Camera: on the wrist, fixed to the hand. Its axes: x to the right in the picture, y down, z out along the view.
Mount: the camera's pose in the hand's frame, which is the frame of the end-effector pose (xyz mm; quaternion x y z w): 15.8 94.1 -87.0 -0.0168 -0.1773 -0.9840 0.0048
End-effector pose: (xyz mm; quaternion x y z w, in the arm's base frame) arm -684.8 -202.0 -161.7 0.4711 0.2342 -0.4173 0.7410
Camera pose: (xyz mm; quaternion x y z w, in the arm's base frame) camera -593.3 -111.0 -164.9 0.3146 -0.3403 0.8107 0.3576
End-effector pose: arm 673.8 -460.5 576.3 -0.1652 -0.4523 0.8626 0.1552
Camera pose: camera 685.5 -441.6 449.1 0.5946 -0.2067 -0.1269 0.7666
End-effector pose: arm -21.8 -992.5 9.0 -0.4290 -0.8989 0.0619 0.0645
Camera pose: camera 54.9 -916.6 79.9 -0.8923 0.4389 0.0022 0.1054
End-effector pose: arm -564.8 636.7 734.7 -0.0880 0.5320 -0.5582 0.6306
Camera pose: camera -577.3 700.1 622.9 0.6335 0.1865 0.5986 0.4534
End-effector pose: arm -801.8 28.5 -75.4 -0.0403 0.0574 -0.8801 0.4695
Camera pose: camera -744.1 -31.1 -174.3 0.2206 0.1078 0.4581 0.8543
